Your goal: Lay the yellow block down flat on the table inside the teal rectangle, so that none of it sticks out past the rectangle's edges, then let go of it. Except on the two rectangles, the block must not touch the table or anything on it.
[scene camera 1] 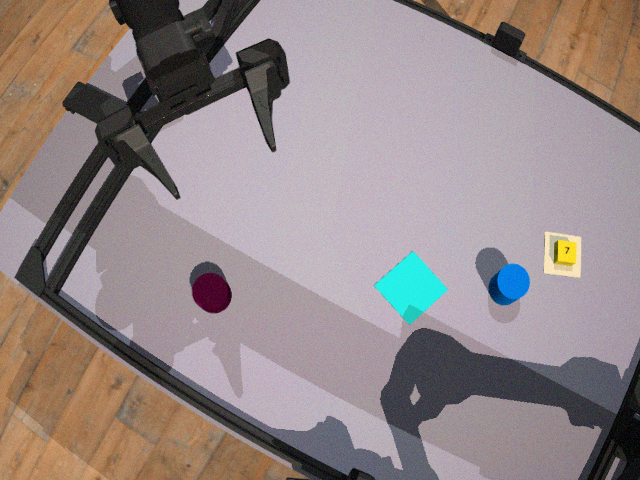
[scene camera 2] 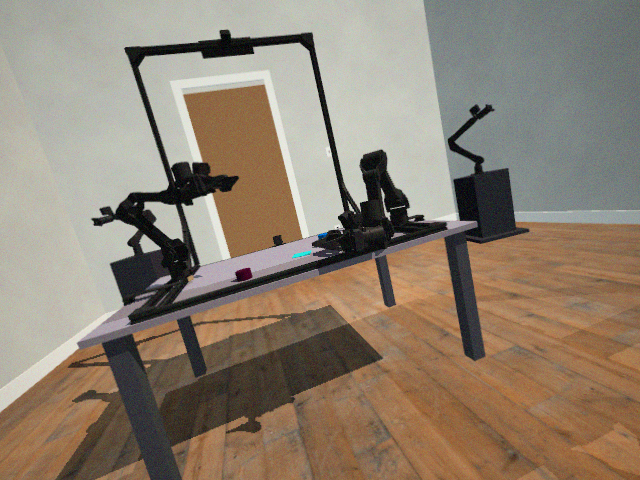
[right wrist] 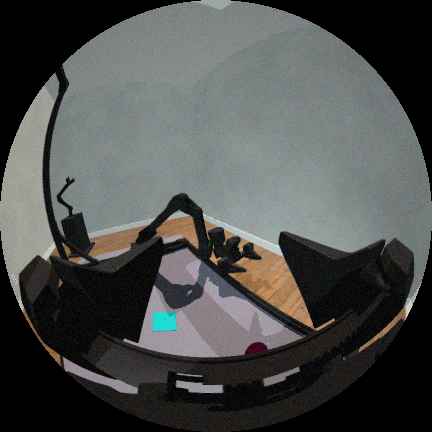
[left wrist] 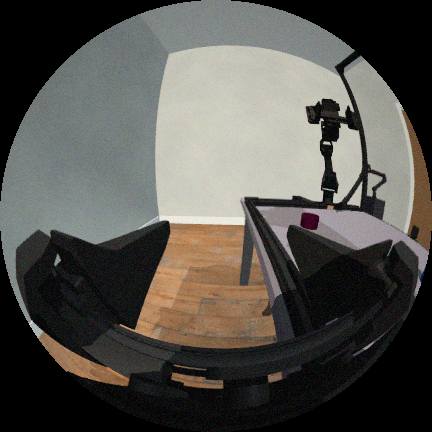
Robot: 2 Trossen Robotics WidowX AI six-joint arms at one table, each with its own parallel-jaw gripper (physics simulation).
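Places are measured from the left arm's base along level axes (x ahead, y left, z up), in millimetres.
Where they show: left gripper, fingertip midpoint: [scene camera 2: 317,245] [right wrist: 253,263] [left wrist: 230,228]; right gripper, fingertip midpoint: [scene camera 1: 225,173] [scene camera 2: 230,177] [right wrist: 222,240] [left wrist: 334,103]; left arm's base, link origin: [scene camera 1: 636,442] [scene camera 2: 400,224]; right arm's base, link origin: [scene camera 2: 181,278] [left wrist: 326,203].
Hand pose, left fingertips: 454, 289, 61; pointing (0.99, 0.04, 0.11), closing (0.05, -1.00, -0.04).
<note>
Each offset is from my left fingertips to the top centre of the thing, as dx, dy, dz. "*": to the spot under its first point.
The yellow block @(-217, -505, -61) [scene camera 1: 565,252], marked 7, lies on a cream rectangle @(* -206, -475, -79) [scene camera 1: 550,268] at the right in scene camera 1; it does not show in the wrist views. The teal rectangle @(* -20, -356, -79) [scene camera 1: 410,284] [scene camera 2: 301,254] [right wrist: 165,321] lies bare, left of the block in scene camera 1. My left gripper [scene camera 2: 321,246] [left wrist: 230,228] [right wrist: 253,263] is open and empty, low by the table's long edge, away from the block; it is out of view in scene camera 1. My right gripper [scene camera 1: 225,173] is open and empty, high above the table at upper left in scene camera 1.
A blue cylinder @(-149, -413, -32) [scene camera 1: 511,281] [scene camera 2: 322,235] stands between the teal rectangle and the block. A maroon cylinder @(+213, -217, -50) [scene camera 1: 211,292] [scene camera 2: 243,274] [left wrist: 310,221] [right wrist: 256,348] stands farther left in scene camera 1. Dark rails run along the table's edges.
</note>
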